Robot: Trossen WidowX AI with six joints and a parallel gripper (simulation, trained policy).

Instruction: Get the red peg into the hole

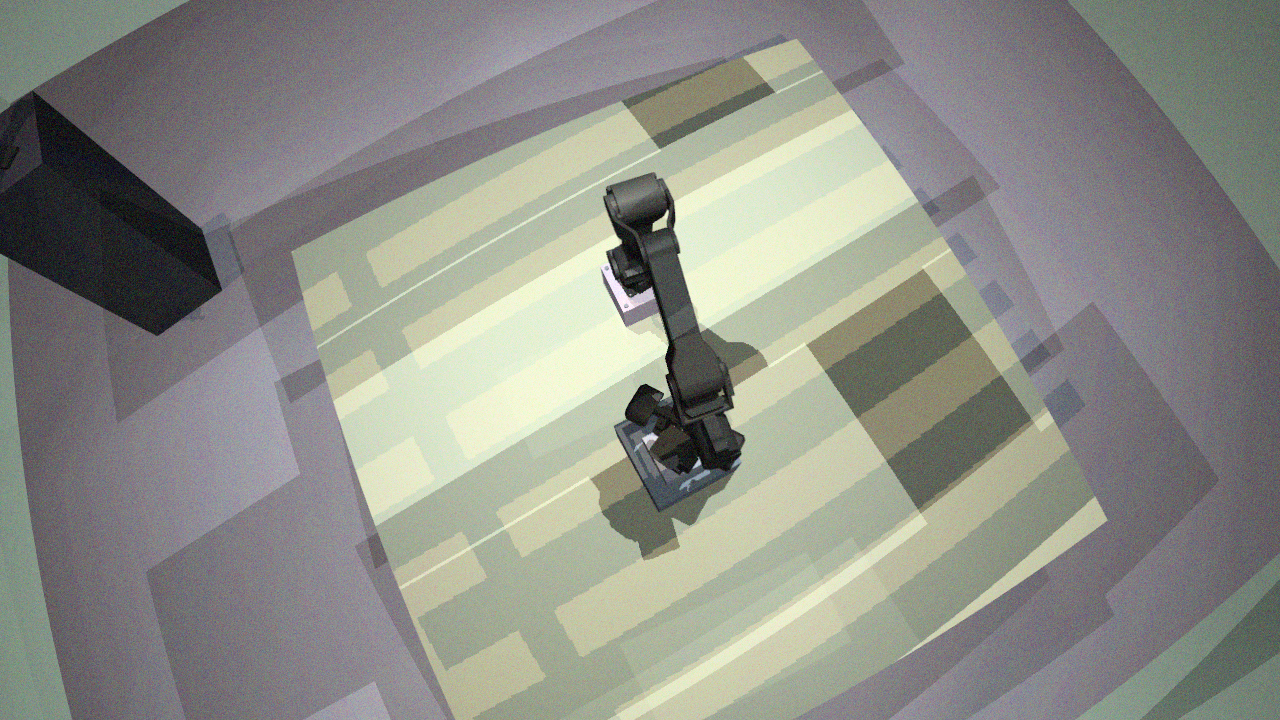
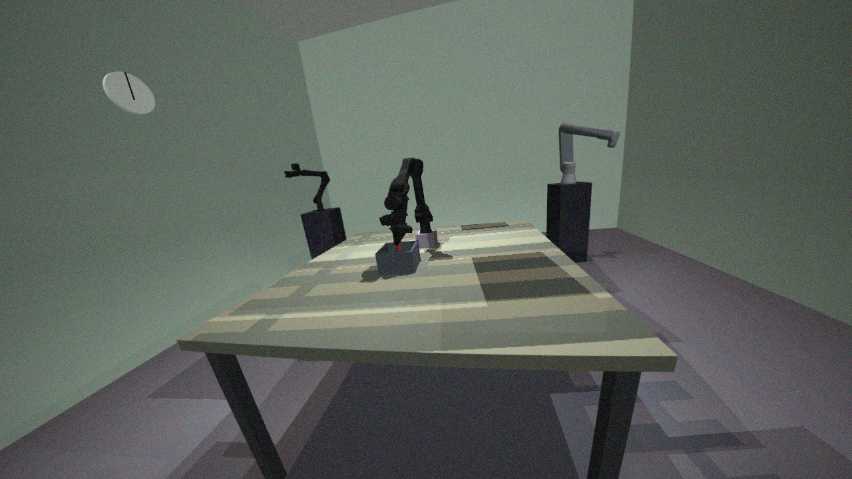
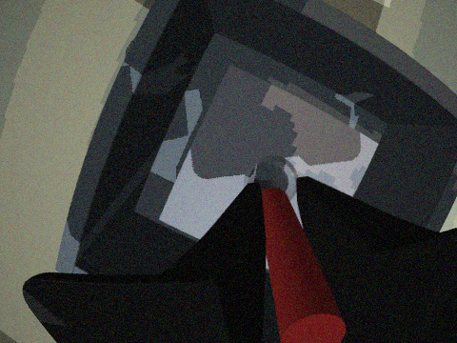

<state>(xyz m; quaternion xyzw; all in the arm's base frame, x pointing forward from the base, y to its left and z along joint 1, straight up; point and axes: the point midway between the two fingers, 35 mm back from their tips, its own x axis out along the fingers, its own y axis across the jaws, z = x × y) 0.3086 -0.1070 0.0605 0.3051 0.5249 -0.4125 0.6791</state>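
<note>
Now: the red peg 1 cm to the left of my gripper tip, 1 cm behind it and 1 cm above it. Round my gripper tip: grey box: 8 cm below, 1 cm to the left, 1 cm behind; pale plate: 6 cm below, 1 cm to the left, 1 cm behind.
</note>
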